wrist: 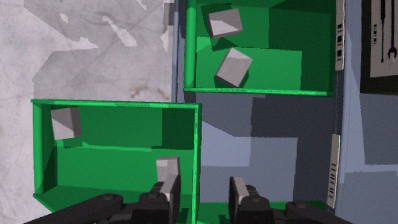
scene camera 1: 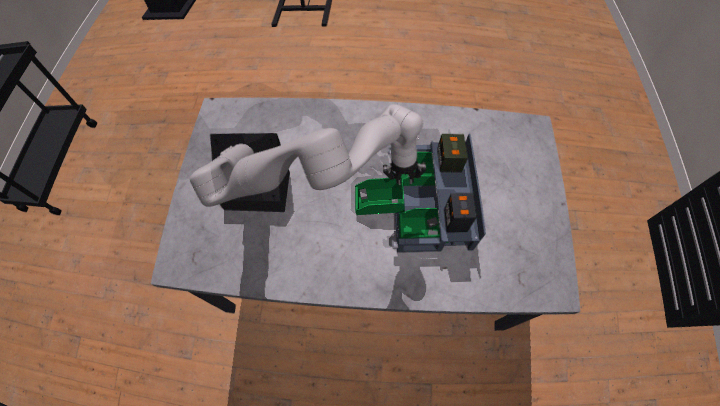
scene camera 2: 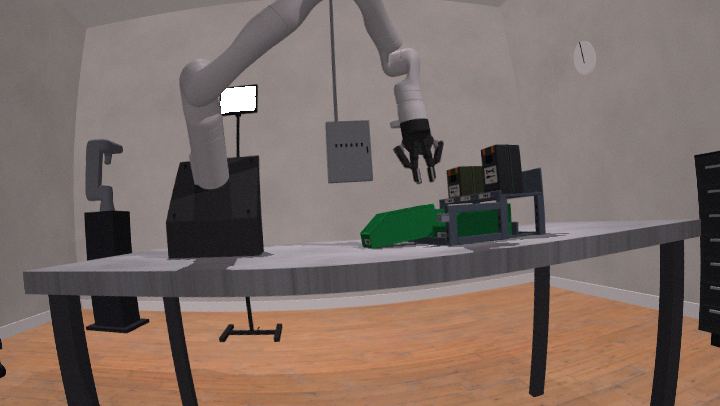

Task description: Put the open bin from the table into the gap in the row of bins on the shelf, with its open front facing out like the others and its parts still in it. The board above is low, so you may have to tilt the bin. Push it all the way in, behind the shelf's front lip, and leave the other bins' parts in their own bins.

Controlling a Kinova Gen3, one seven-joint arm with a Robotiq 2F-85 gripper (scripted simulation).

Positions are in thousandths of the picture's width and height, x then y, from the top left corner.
Scene:
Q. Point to a green bin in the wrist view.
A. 305, 632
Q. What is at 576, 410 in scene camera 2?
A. My gripper.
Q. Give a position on a green bin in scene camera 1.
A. At 576, 555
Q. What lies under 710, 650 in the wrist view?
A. A grey shelf.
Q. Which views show the grey shelf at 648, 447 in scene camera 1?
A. The wrist view, scene camera 1 and scene camera 2: all of them.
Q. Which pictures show the green bin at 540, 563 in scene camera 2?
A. The wrist view, scene camera 1 and scene camera 2: all of them.

